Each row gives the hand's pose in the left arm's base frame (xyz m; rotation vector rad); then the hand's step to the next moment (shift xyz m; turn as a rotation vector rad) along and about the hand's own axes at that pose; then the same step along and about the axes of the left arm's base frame.
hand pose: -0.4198 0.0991 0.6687 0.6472 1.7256 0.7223
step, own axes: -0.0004 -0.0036 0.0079 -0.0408 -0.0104 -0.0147
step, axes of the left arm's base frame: 0.0075 -0.0015 -0.0041 -0.0048 -0.0389 0.0212
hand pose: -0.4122 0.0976 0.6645 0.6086 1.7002 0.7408
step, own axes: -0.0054 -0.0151 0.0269 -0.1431 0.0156 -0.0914
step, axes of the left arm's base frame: 0.0271 -0.0096 -0.0124 -0.0543 -0.1083 0.1200
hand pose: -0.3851 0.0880 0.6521 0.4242 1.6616 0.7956
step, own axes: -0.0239 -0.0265 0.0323 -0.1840 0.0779 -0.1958
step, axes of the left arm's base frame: 0.0406 -0.0255 -0.0042 -0.1530 -0.1201 0.2011
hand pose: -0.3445 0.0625 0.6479 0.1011 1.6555 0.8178
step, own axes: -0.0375 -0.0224 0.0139 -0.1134 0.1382 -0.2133
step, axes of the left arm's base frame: 0.0307 -0.0287 0.0183 -0.2096 -0.0485 0.1766
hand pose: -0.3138 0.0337 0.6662 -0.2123 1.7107 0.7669
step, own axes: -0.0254 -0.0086 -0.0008 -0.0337 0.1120 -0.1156
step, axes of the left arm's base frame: 0.0113 -0.0135 0.0203 -0.1410 0.0092 0.0841
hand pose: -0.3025 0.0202 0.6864 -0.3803 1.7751 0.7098
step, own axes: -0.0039 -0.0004 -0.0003 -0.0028 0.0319 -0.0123
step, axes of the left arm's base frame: 0.0012 -0.0009 0.0036 -0.0269 0.0164 0.0137
